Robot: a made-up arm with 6 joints. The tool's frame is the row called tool.
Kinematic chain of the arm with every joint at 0, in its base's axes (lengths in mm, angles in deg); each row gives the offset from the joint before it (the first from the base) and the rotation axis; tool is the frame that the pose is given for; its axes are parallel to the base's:
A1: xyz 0 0 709.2 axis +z
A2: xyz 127.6 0 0 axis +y
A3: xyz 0 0 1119.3 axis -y
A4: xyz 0 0 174.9 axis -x
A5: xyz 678.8 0 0 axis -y
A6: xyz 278 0 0 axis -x
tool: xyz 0 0 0
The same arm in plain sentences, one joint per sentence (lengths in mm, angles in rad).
The arm has six revolute joints in a row. What follows holds with every joint at zero, and every direction is one of the base frame's.
Joint 1 is mounted 709.2 mm along +z from the base frame's origin and rotates about +z.
Joint 2 is mounted 127.6 mm along +x from joint 1 and rotates about +y.
Joint 3 is mounted 1119.3 mm along +z from joint 2 and rotates about -y.
Joint 4 is mounted 174.9 mm along +z from joint 3 and rotates about -x.
Joint 5 is mounted 678.8 mm along +x from joint 4 and rotates about -y.
Joint 6 is mounted 278 mm along +x from joint 5 and rotates about -x.
The tool frame, which is the frame that the pose is given for, is mounted at the same point as joint 6; its axes are parallel to the base frame's.

